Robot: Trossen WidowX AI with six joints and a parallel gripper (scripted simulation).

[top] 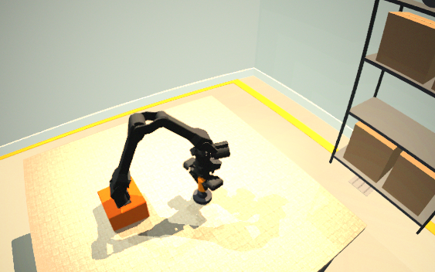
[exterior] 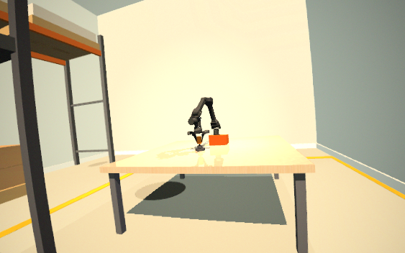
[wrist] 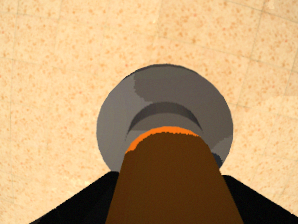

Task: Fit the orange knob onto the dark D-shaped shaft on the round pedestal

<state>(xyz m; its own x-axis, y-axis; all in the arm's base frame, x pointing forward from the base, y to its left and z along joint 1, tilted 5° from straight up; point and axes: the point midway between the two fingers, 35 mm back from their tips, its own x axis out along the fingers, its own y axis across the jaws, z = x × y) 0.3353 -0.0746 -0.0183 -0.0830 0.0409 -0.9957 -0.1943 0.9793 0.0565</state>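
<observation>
My gripper tip is now 20 mm below the orange knob. From my gripper tip the other things lie so: pedestal 40 mm below.
</observation>
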